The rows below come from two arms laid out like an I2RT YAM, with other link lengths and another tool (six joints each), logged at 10 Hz.
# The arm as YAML. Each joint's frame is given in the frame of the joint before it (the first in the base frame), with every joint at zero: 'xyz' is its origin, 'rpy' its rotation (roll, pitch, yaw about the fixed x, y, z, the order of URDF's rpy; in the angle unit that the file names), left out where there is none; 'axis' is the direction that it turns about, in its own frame. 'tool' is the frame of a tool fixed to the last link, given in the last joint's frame.
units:
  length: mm
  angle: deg
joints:
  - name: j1
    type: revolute
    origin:
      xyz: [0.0, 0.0, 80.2]
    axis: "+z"
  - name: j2
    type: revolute
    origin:
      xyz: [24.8, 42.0, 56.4]
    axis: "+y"
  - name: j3
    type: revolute
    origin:
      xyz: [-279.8, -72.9, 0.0]
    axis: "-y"
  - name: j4
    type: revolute
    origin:
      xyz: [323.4, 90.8, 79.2]
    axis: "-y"
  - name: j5
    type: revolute
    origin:
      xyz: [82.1, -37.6, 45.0]
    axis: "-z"
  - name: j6
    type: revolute
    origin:
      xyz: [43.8, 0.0, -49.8]
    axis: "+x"
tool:
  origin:
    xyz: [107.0, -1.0, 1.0]
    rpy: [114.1, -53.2, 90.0]
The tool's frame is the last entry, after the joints.
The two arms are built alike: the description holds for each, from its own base.
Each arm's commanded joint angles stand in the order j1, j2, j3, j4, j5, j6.
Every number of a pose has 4 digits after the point.
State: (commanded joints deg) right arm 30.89 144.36 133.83 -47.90 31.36 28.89; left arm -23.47 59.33 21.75 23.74 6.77 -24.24
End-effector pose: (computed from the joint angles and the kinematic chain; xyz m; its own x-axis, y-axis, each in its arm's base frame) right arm 0.6223 0.3055 0.1370 0.6960 0.5533 0.4575 0.5426 -0.8227 0.1696; left arm 0.3785 -0.1600 0.1840 0.5441 0.7110 0.4455 0.2960 -0.6595 0.6910
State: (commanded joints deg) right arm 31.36 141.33 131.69 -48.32 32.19 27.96; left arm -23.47 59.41 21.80 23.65 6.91 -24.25
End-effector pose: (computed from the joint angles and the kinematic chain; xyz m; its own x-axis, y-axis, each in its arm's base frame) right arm 0.6136 0.3047 0.1559 0.6847 0.5696 0.4548 0.5509 -0.8130 0.1888; left arm 0.3785 -0.1603 0.1836 0.5468 0.7096 0.4444 0.2960 -0.6603 0.6902
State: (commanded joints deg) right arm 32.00 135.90 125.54 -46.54 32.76 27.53; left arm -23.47 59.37 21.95 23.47 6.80 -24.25
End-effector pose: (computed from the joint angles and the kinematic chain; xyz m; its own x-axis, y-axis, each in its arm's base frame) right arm 0.5986 0.3028 0.1743 0.6697 0.5782 0.4659 0.5563 -0.8063 0.2010; left arm 0.3789 -0.1602 0.1845 0.5453 0.7105 0.4448 0.2970 -0.6600 0.6901
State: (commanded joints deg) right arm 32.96 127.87 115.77 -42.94 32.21 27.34; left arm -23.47 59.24 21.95 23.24 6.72 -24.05
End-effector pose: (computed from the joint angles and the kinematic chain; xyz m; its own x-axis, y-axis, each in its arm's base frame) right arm 0.5739 0.3015 0.1934 0.6448 0.5838 0.4934 0.5714 -0.7969 0.1962; left arm 0.3786 -0.1599 0.1845 0.5448 0.7090 0.4477 0.2972 -0.6625 0.6876
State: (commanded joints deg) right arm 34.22 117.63 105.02 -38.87 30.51 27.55; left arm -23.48 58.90 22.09 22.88 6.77 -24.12
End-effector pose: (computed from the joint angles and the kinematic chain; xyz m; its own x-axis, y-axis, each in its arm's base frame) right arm 0.5402 0.3004 0.2231 0.6027 0.5774 0.5508 0.5936 -0.7857 0.1740; left arm 0.3784 -0.1600 0.1866 0.5448 0.7095 0.4469 0.2958 -0.6613 0.6893
